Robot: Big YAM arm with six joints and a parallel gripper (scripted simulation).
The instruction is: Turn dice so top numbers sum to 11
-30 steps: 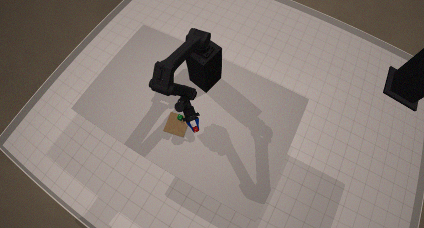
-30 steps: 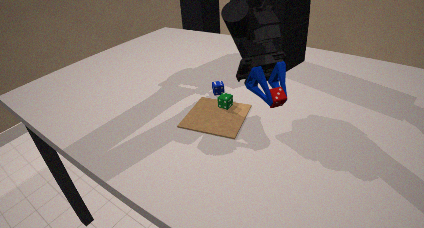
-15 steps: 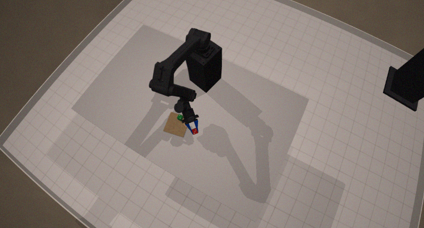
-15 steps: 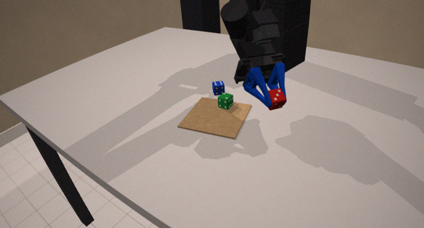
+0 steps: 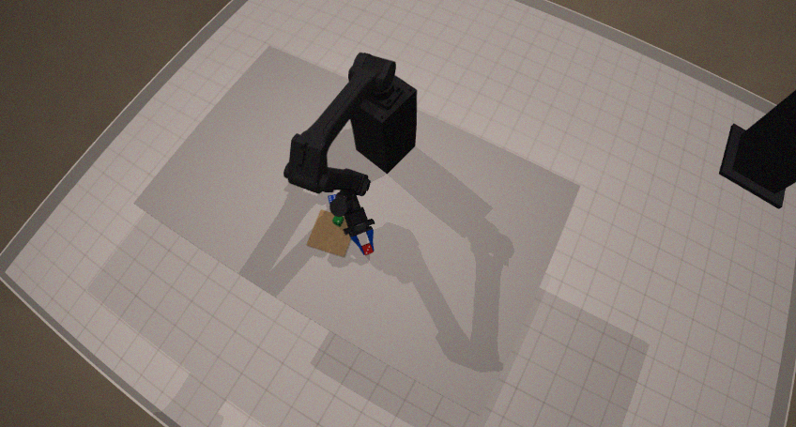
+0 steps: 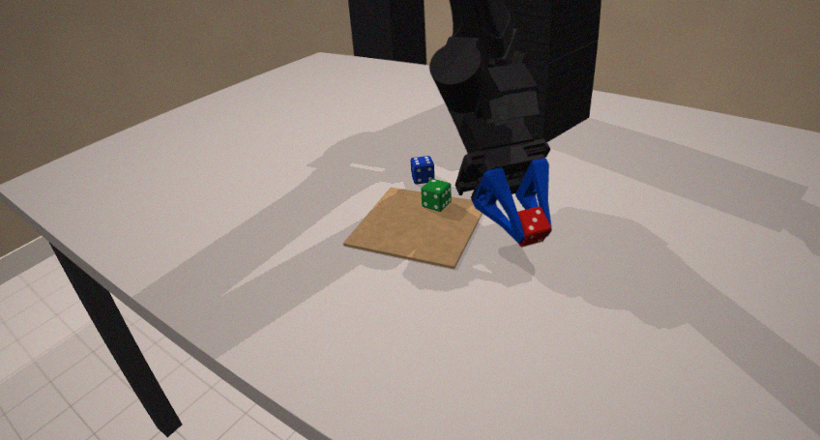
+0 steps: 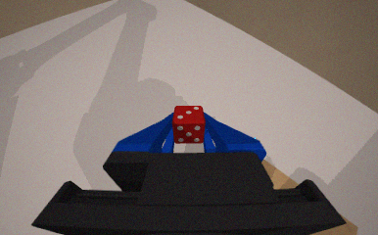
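My hand is 4 cm past the green die, 15 cm to the left of it and 3 cm above it. From my hand the other things lie so: tan mat: 1 cm ahead, 15 cm to the right, 4 cm below; red die: right at my hand; blue die: 9 cm behind, 22 cm to the right, 3 cm below.
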